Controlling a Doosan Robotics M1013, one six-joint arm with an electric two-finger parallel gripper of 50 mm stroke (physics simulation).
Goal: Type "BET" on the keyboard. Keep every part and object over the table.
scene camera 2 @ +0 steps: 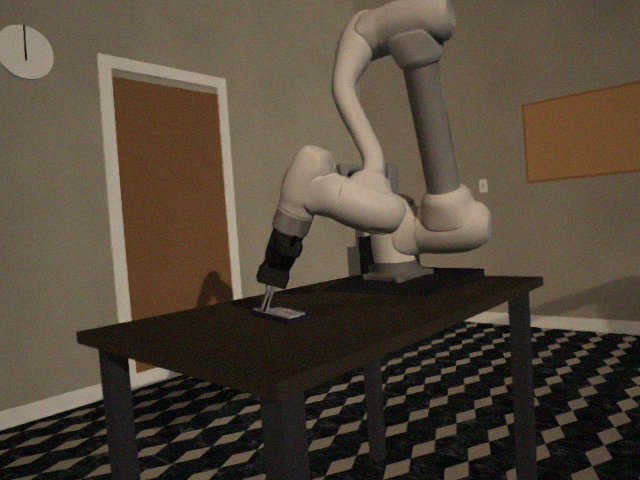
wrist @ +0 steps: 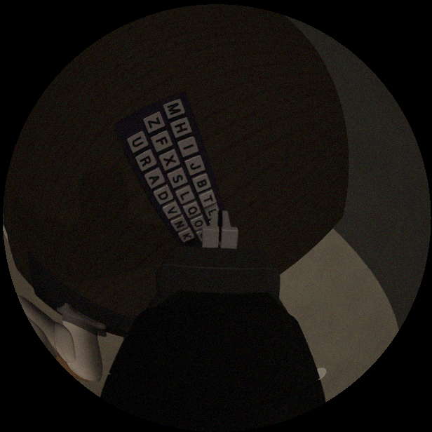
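Where they show: gripper, between the fingertips: (scene camera 2: 263, 309); arm's base, origin of its link: (scene camera 2: 397, 275).
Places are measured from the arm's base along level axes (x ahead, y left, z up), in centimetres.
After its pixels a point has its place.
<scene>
The keyboard (scene camera 2: 289, 318) @(z -1.2, x 61.6, y 23.8 cm) (wrist: 128, 124) is a thin purple board with pale lettered keys, lying flat on the table (scene camera 2: 217, 343) @(z -2.5, x 80.7, y 26.4 cm) (wrist: 280, 135). In the wrist view the B key (wrist: 201, 183) and the T key (wrist: 208, 198) show fully in the outer column. The E key (wrist: 212, 212) comes after T and is partly covered by the fingers. My gripper (scene camera 2: 265, 310) @(z -0.6, x 60.3, y 10.7 cm) (wrist: 219, 219) is shut and empty. It points down at the keyboard's near end, with its tips at the E key. Whether they touch the key cannot be told.
The arm's base (scene camera 2: 397, 271) @(z 2.3, x 6.0, y 5.5 cm) stands on a dark plate (scene camera 2: 454, 279) @(z -0.5, x -1.5, y 22.1 cm) at the table's far end. Keys such as L, Q and O lie in the middle column beside the outer one. The table's edge curves along the right in the wrist view.
</scene>
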